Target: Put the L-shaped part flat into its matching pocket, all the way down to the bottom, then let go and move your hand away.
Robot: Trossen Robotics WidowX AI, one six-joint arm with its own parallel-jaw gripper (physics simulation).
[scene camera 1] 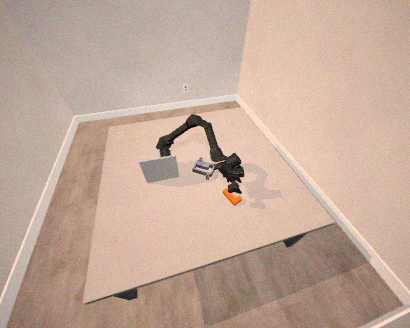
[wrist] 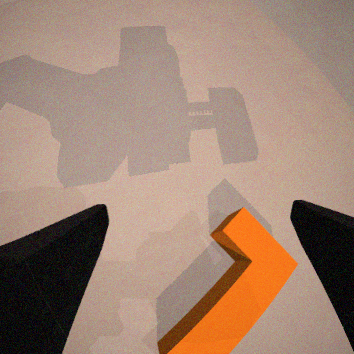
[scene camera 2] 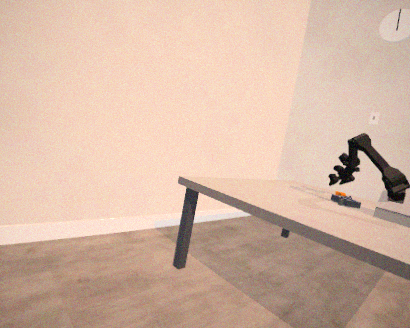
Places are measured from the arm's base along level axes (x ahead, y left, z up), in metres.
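Where they show: gripper, between the fingertips: (scene camera 1: 241, 187) (wrist: 201, 212) (scene camera 2: 334, 184); arm's base, origin of its link: (scene camera 1: 165, 157) (scene camera 2: 396, 196).
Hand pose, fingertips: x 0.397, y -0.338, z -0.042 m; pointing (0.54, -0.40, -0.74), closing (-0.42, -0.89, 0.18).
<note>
Things, the pixels of their top centre, and the offset from my fingertips.
- orange L-shaped part, centre of its top: (wrist: 222, 296) (scene camera 1: 232, 194) (scene camera 2: 340, 193) dx -0.052, dy -0.003, dz -0.043 m
- small blue-grey fixture, centre of its top: (scene camera 2: 346, 196) (scene camera 1: 204, 165) dx -0.156, dy +0.256, dz -0.025 m
The orange L-shaped part (scene camera 1: 231, 197) (scene camera 2: 340, 194) (wrist: 257, 280) lies on the table, apart from the fixture; its lower end is cut off in the wrist view. My gripper (scene camera 1: 236, 184) (scene camera 2: 338, 181) (wrist: 201, 212) is open and empty, above the part. In the wrist view, the part's short arm and corner show between the fingers, nearer the right finger, and the long arm runs down out of view. A small blue-grey fixture (scene camera 1: 204, 169) (scene camera 2: 348, 202) stands on the table nearer the arm's base; its pocket cannot be made out clearly.
A grey upright panel (scene camera 1: 160, 170) stands on the table beside the arm's base, left of the fixture in scene camera 1. The arm arches over from its base to the part. The table's front edge (scene camera 1: 210, 266) lies beyond the part.
</note>
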